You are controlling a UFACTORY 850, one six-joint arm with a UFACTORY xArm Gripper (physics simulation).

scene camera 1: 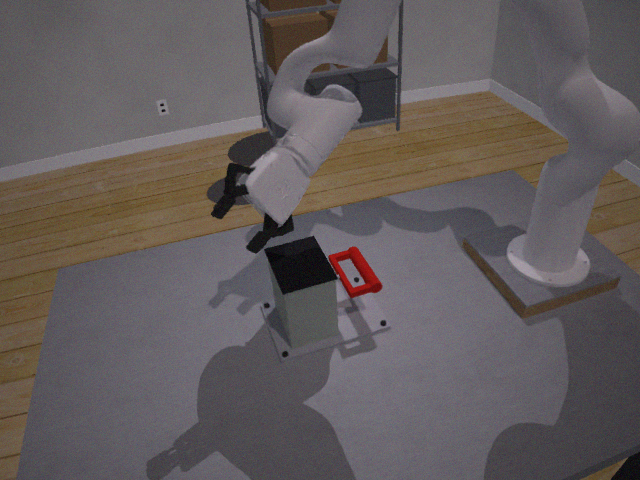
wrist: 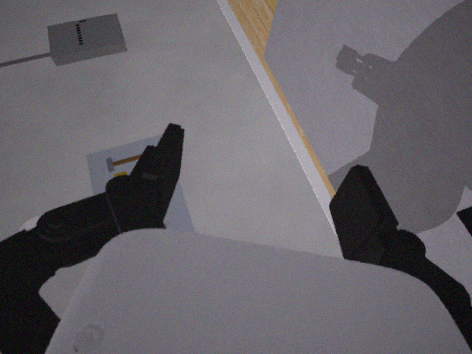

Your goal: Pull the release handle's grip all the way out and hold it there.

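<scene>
The red release handle [scene camera 1: 368,269] is a rectangular loop with a thick grip bar, on the right side of a pale green box with a black top [scene camera 1: 300,262]. The grip faces the robot's base, and the loop stands off the box's side. My gripper [scene camera 1: 234,230] [wrist: 263,168] is open and empty. In the scene view it hangs in the air to the upper left of the box, higher than its top, with the box between it and the handle. The handle does not show in the wrist view.
The box stands on a white base plate [scene camera 1: 366,330] with dark bolts, on a grey mat [scene camera 1: 118,330]. The robot's base stands on a wood-edged board [scene camera 1: 496,279] at the right. A shelf rack [scene camera 1: 399,103] with boxes stands behind. The wrist view shows a grey wall box [wrist: 87,40].
</scene>
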